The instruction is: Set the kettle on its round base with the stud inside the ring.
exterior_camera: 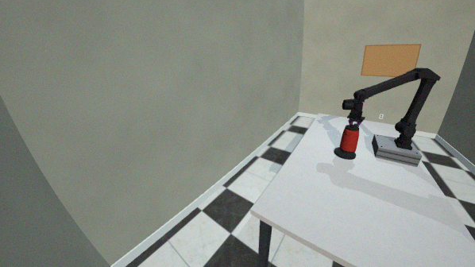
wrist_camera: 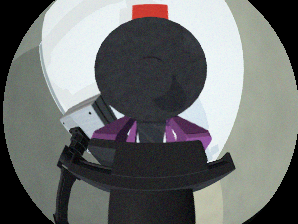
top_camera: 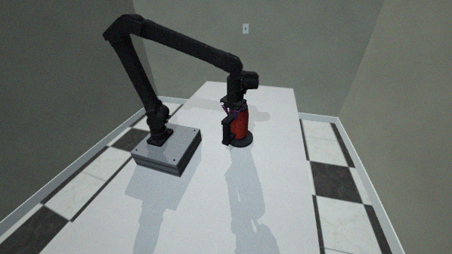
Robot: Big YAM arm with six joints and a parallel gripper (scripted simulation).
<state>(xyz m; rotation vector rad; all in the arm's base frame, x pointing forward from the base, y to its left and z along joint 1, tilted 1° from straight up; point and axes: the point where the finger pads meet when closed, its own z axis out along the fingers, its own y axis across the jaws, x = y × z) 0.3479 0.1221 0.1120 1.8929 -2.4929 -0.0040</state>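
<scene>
Right now my hand is 5 cm above the red kettle, 2 cm to the right of it and 1 cm short of it. The rest, counted from my hand: round black base: 18 cm below, 6 cm to the left, 2 cm ahead.
</scene>
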